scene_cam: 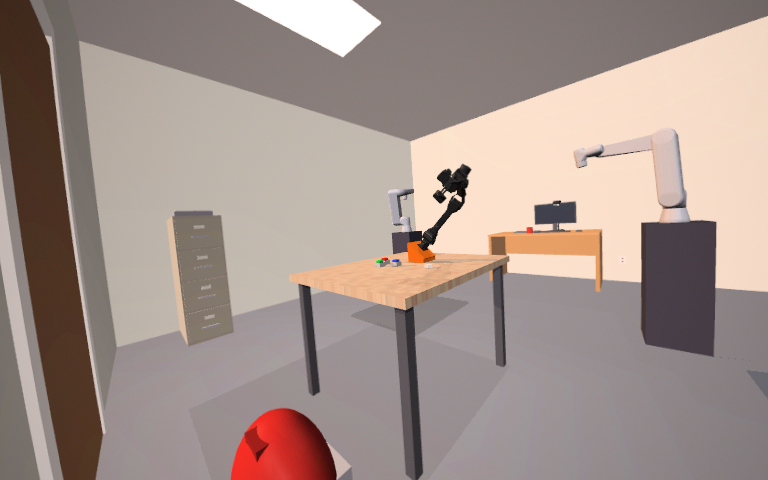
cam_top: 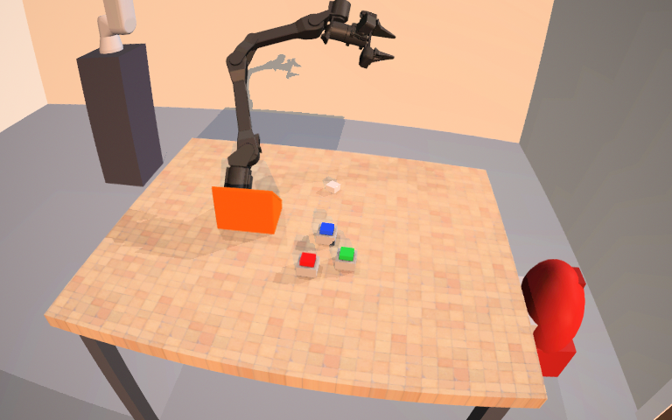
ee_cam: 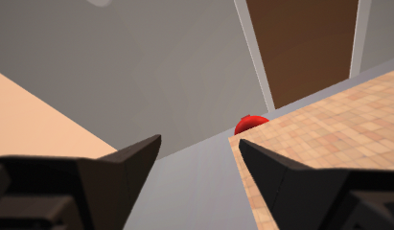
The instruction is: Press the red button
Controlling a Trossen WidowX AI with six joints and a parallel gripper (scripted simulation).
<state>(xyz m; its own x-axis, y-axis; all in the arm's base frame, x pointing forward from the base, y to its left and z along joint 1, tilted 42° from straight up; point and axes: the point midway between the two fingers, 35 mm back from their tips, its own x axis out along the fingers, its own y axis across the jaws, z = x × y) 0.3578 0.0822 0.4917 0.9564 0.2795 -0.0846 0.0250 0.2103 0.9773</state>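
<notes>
Now: the red button 55 cm to the right of my gripper tip, 37 cm below it and 17 cm behind it. Round my gripper tip: blue button: 43 cm to the right, 37 cm below, 14 cm behind; then green button: 52 cm to the right, 37 cm below, 8 cm behind; then small white block: 40 cm below, 20 cm to the right, 15 cm behind.
</notes>
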